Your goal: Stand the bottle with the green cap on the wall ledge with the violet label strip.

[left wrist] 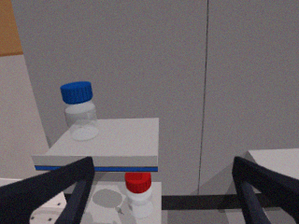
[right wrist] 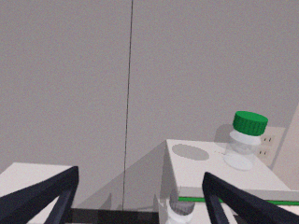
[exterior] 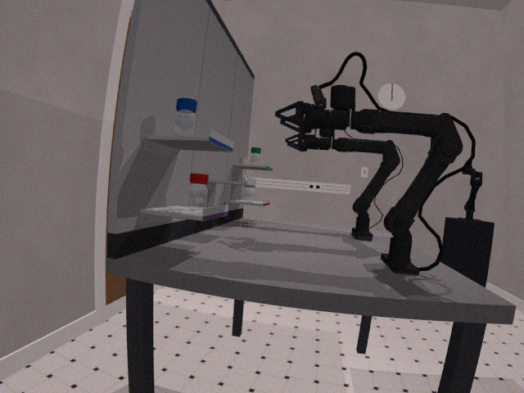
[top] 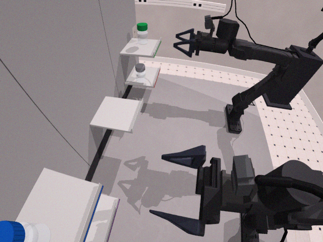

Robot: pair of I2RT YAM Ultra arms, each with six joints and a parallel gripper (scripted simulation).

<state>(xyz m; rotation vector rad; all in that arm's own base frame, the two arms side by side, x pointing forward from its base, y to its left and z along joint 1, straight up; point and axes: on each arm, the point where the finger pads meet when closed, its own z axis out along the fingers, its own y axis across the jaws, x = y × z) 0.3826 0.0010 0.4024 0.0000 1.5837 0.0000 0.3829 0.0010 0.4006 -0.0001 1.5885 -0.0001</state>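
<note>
The green-capped bottle is 21 cm to the right of my right hand, 19 cm ahead of it and 7 cm below it. Also, from my right hand: blue-capped bottle (67 cm to the left, 24 cm ahead, 7 cm below); grey-capped bottle (26 cm below, 19 cm ahead, 11 cm to the right); red-capped bottle (57 cm to the left, 26 cm below, 22 cm ahead).
</note>
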